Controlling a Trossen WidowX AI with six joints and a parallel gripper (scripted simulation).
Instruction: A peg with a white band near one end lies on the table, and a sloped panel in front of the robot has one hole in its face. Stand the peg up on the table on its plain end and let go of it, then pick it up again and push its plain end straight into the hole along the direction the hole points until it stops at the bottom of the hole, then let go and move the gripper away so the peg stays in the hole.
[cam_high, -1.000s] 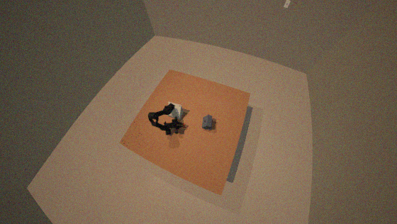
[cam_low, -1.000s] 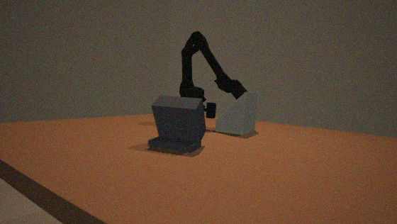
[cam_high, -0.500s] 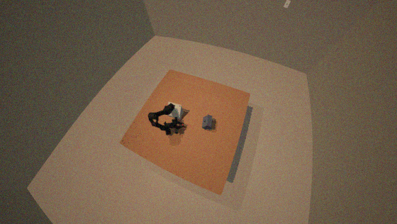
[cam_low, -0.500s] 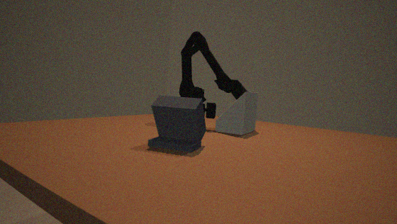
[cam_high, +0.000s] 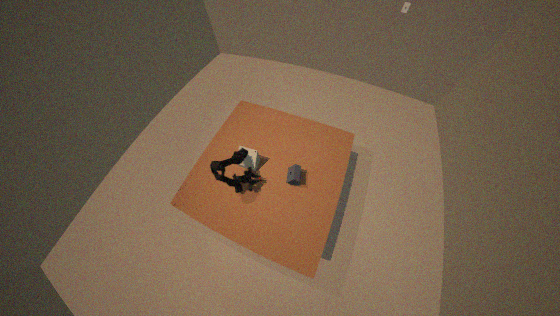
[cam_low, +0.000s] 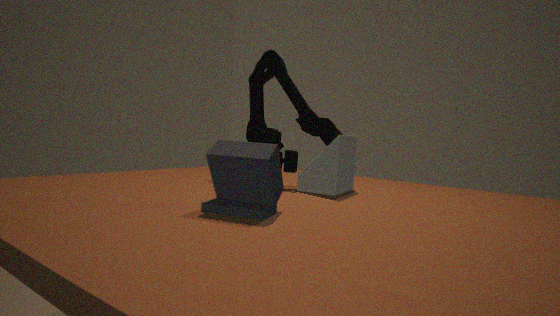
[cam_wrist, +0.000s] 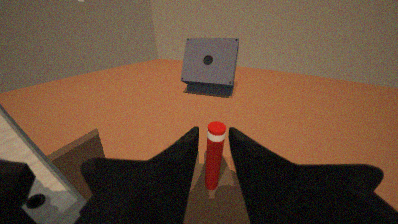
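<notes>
Right now my gripper tip is 1 cm past the red peg, 1 cm to the left of it and 1 cm above it. Also, from my gripper tip: sloped panel 21 cm ahead, 14 cm to the left, 1 cm above.
</notes>
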